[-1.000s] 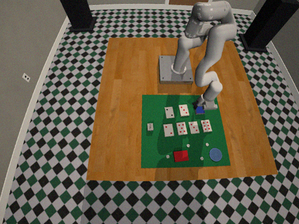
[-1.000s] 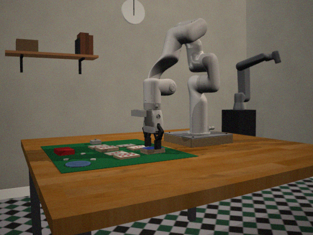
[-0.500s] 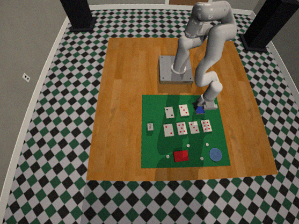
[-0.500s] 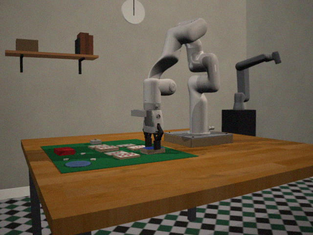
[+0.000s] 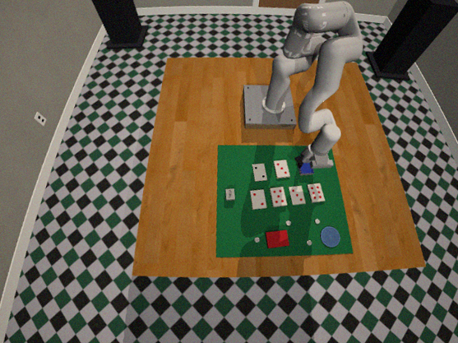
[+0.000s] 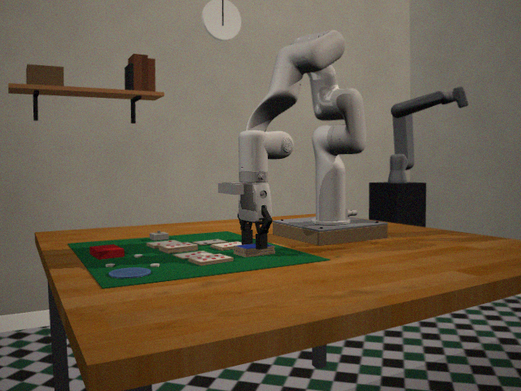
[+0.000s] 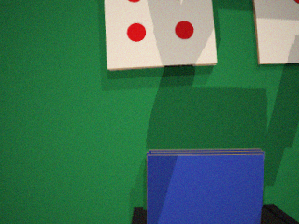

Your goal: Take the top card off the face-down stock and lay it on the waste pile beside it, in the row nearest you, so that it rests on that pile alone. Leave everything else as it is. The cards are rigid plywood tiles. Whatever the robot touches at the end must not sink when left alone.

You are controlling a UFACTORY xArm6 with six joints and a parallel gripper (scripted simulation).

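Right now the black-pip card is 3 cm ahead of my hand, 23 cm to the right of it and 3 cm below it. The rest, counted from my hand: grey block: 15 cm ahead, 37 cm to the right, 2 cm below; then red block: 35 cm ahead, 17 cm to the right, 2 cm below.
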